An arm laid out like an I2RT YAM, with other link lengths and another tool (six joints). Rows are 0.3 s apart.
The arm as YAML. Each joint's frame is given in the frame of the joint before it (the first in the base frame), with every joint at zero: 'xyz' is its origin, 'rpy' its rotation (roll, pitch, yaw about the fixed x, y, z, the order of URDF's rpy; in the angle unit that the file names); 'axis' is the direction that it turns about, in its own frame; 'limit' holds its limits. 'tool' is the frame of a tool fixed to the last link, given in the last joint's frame.
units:
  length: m
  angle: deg
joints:
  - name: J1
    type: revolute
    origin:
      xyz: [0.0, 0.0, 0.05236]
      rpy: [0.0, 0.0, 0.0]
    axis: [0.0, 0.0, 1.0]
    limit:
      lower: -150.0
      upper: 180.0
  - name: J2
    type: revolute
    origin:
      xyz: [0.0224, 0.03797, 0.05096]
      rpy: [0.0, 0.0, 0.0]
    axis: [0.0, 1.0, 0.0]
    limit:
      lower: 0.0
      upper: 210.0
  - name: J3
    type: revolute
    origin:
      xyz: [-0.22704, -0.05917, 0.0]
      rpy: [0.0, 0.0, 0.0]
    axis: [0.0, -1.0, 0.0]
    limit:
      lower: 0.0
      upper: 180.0
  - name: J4
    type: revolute
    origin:
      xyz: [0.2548, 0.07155, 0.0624]
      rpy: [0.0, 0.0, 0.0]
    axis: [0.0, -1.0, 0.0]
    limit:
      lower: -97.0
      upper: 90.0
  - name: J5
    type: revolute
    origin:
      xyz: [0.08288, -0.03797, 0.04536]
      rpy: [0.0, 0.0, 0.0]
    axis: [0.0, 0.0, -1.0]
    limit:
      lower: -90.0
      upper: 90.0
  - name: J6
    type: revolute
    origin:
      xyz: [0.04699, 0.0, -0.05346]
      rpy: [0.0, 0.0, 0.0]
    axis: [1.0, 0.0, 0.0]
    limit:
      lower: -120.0
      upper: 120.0
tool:
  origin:
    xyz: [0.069, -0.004, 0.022]
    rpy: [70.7, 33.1, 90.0]
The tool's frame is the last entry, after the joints.
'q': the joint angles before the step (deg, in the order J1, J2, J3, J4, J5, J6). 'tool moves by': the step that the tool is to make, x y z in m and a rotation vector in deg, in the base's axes. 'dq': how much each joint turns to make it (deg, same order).
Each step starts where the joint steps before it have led.
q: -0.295 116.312 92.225 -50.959 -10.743 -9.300
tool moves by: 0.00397 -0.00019 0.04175 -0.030 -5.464 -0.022
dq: -0.021 -4.699 1.291 -0.527 0.001 0.000
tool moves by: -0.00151 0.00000 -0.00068 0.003 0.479 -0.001
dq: -0.001 -0.002 -0.002 -0.478 0.000 0.000
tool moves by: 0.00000 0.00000 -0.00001 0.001 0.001 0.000
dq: 0.000 0.001 -0.001 0.001 -0.001 0.000
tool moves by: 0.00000 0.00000 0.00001 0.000 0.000 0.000
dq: 0.000 0.000 0.002 -0.002 0.000 0.000
